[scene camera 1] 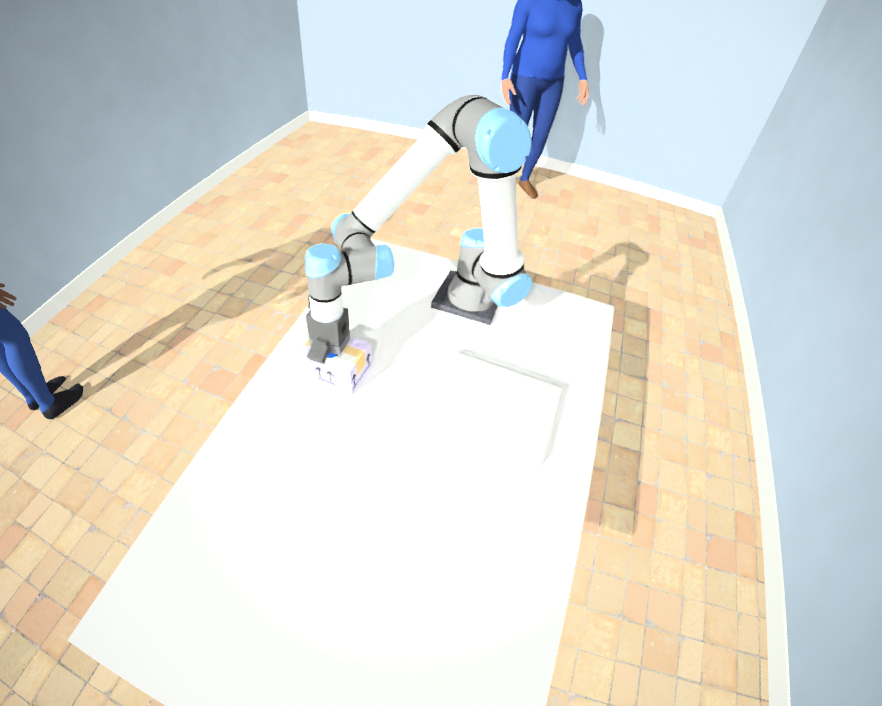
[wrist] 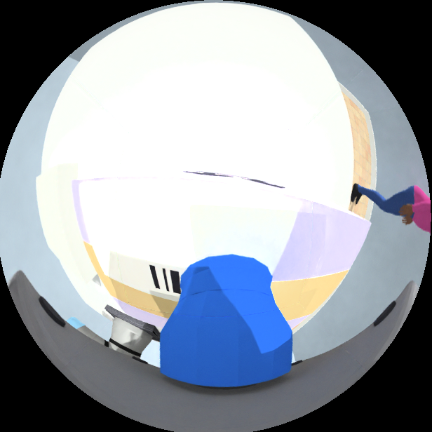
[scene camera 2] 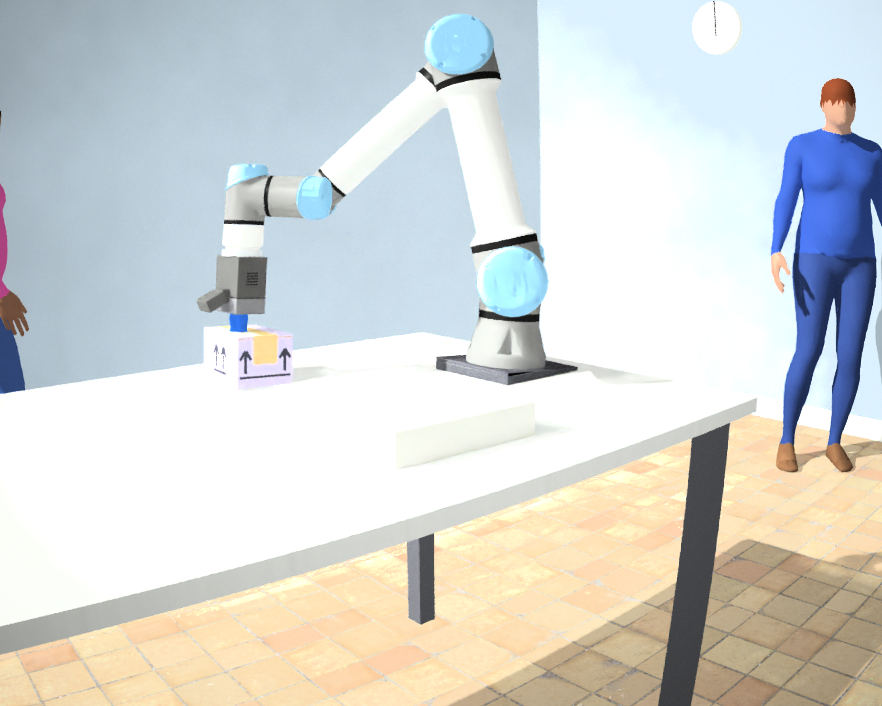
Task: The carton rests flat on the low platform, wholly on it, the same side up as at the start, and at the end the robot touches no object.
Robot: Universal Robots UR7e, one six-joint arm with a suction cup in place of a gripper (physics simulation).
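Places are measured from the arm's base along level axes (x ahead, y up, z right), in metres.
Pixels of known places: hand, its tool point: (scene camera 1: pixel 331 356); arm's base, origin of its link: (scene camera 1: pixel 471 296) (scene camera 2: pixel 505 362).
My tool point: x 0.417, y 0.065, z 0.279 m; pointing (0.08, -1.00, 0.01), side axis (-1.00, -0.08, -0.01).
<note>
For each thing: its top centre in the pictures, then the offset to it from my tool point. Level surfaces: height alone.
- carton, centre of its top: (scene camera 2: pixel 245 329) (scene camera 1: pixel 333 347) dx -0.017, dy +0.015, dz +0.000 m
- low platform, centre of its top: (scene camera 2: pixel 397 394) (scene camera 1: pixel 491 403) dx -0.015, dy -0.034, dz -0.423 m
- white table, height of its surface: dy -0.082 m
The carton (scene camera 1: pixel 343 373) (scene camera 2: pixel 264 371) (wrist: pixel 325 240) is a small white and lilac box with orange tape and upright black arrows on its sides. It is level, at the table's far left in the second scene view; whether its underside touches the table I cannot tell. My gripper (scene camera 1: pixel 332 356) (scene camera 2: pixel 238 329) (wrist: pixel 227 265), a blue suction cup, is on the carton's top and shut on it. The low platform (scene camera 1: pixel 507 404) (scene camera 2: pixel 467 434) (wrist: pixel 52 215) is a flat white block, apart from the carton, to its right in both scene views. Its near edges blend into the table in the first scene view.
The white table (scene camera 1: pixel 331 552) (scene camera 2: pixel 183 500) bears the arm's dark base plate (scene camera 1: pixel 445 298) (scene camera 2: pixel 507 373), behind the platform. A person in blue (scene camera 1: pixel 544 44) (scene camera 2: pixel 834 191) stands beyond the table. Another person (scene camera 1: pixel 22 360) (scene camera 2: pixel 8 316) (wrist: pixel 390 200) stands at the left side.
</note>
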